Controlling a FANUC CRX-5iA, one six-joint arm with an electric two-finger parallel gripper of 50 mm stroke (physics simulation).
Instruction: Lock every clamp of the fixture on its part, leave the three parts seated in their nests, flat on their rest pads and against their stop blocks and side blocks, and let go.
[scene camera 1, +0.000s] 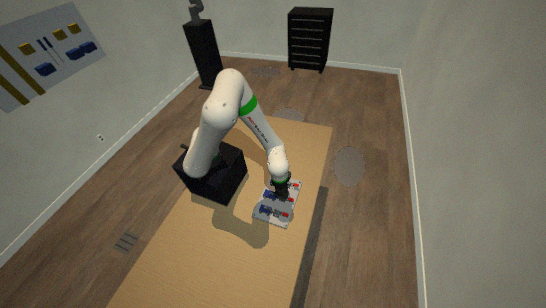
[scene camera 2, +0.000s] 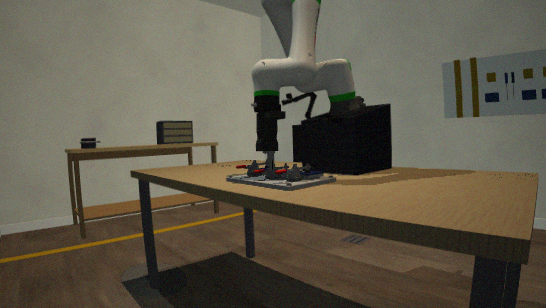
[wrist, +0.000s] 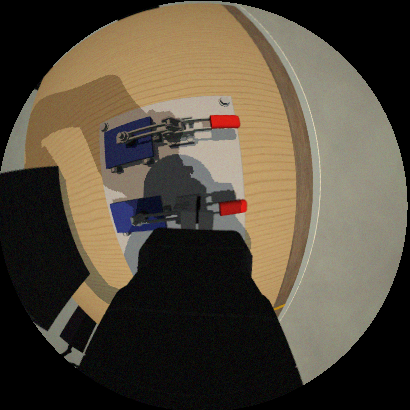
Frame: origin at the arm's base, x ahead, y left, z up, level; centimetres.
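Seen in the pictures: gripper, between the fingertips: (scene camera 1: 284, 195) (scene camera 2: 270, 169) (wrist: 198, 204); arm's base, origin of its link: (scene camera 2: 345, 112).
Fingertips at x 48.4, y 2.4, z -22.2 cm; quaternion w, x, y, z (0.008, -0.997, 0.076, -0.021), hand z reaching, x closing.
Observation:
Pixels of each thing's top centre, then the offset from my fingertips to it. "spot": a spot on its surface instead. Level surfaces: height alone.
- fixture plate, centre of its top: (wrist: 169, 209) (scene camera 2: 278, 177) (scene camera 1: 278, 197) dx -4.5, dy -1.0, dz -3.4 cm
- clamp's red handle, a spot on its surface: (wrist: 225, 121) (scene camera 2: 280, 170) spot: dx +4.3, dy +9.8, dz +0.8 cm
- middle blue part, centre of its top: (wrist: 135, 215) (scene camera 1: 270, 194) dx -9.7, dy -1.1, dz -1.8 cm
- table, height of its surface: dz -4.9 cm
The fixture plate (scene camera 1: 274, 223) (scene camera 2: 285, 186) (wrist: 225, 160) lies on the table. In the wrist view, a blue part (wrist: 129, 154) sits under the upper clamp's arm; that clamp's red handle (wrist: 225, 121) (scene camera 1: 285, 214) (scene camera 2: 281, 171) lies low. The middle blue part (wrist: 120, 216) (scene camera 1: 270, 194) is under its clamp's lowered arm, with the red handle (wrist: 233, 207) (scene camera 1: 291, 199) (scene camera 2: 258, 171) also low. The third clamp's red handle (scene camera 1: 296, 185) (scene camera 2: 241, 166) lies low; its part is mostly hidden by the gripper. My gripper (wrist: 198, 204) (scene camera 2: 270, 172) is shut and empty, fingertips low at the middle clamp's linkage; contact is unclear.
The black robot pedestal (scene camera 1: 212, 175) (scene camera 2: 345, 142) stands on the table (scene camera 1: 200, 260) (scene camera 2: 425, 205) beside the fixture. The outer clamps rise close on both sides of the fingers. A second bench (scene camera 2: 145, 152) stands farther off by the wall.

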